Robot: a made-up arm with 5 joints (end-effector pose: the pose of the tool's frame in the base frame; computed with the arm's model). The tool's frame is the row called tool.
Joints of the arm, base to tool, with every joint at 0 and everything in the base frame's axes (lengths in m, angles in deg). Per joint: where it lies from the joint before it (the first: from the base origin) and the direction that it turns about. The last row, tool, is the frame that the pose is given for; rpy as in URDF.
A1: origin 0 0 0.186 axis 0 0 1
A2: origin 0 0 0 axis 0 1 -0.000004
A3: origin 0.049 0 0.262 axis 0 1 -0.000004
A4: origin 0.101 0 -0.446 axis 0 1 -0.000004
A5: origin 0.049 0 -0.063 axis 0 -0.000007 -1
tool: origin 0 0 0 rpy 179.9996 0 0
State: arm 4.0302 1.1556 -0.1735 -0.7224 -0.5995
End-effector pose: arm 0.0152 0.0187 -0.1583 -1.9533 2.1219 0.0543
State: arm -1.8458 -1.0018 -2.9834 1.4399 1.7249
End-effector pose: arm 0.1629 0.5773 0.6691 -0.1896 -0.8700 2.8921
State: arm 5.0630 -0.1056 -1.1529 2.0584 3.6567
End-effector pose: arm 0.1599 -0.4372 0.3317 -1.8066 -1.5314 -0.3457
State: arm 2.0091 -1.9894 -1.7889 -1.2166 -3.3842
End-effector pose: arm 0.2769 -0.5908 0.3582 1.8421 -0.8784 1.1844
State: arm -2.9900 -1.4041 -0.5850 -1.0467 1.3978
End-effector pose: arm -0.0734 -0.0112 0.6191 -0.0684 -0.0951 1.5478
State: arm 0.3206 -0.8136 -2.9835 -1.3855 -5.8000
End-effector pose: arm -0.5150 -0.1710 0.6213 2.3690 -0.1930 -1.3420
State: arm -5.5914 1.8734 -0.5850 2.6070 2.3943
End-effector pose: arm -0.1211 -0.1003 -0.0807 -0.4968 0.5670 -0.0529
